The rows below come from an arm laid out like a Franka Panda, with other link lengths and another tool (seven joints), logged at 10 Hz.
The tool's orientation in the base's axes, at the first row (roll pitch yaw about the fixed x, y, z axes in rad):
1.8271 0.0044 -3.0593
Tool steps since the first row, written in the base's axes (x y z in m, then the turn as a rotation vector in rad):
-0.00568 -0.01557 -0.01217 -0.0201 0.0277 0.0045
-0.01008 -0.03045 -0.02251 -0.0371 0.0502 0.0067
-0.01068 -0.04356 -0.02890 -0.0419 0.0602 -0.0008
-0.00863 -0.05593 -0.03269 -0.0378 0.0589 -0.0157
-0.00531 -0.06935 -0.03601 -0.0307 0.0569 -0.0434
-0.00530 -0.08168 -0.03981 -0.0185 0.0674 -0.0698
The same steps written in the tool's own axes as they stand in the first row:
0.00699 -0.01556 -0.01148 0.0177 0.0118 0.0271
0.01265 -0.02920 -0.02286 0.0328 0.0201 0.0496
0.01435 -0.03868 -0.03383 0.0368 0.0155 0.0615
0.01334 -0.04552 -0.04496 0.0329 0.0006 0.0637
0.01115 -0.05220 -0.05732 0.0261 -0.0269 0.0683
0.01217 -0.05898 -0.06824 0.0132 -0.0501 0.0841

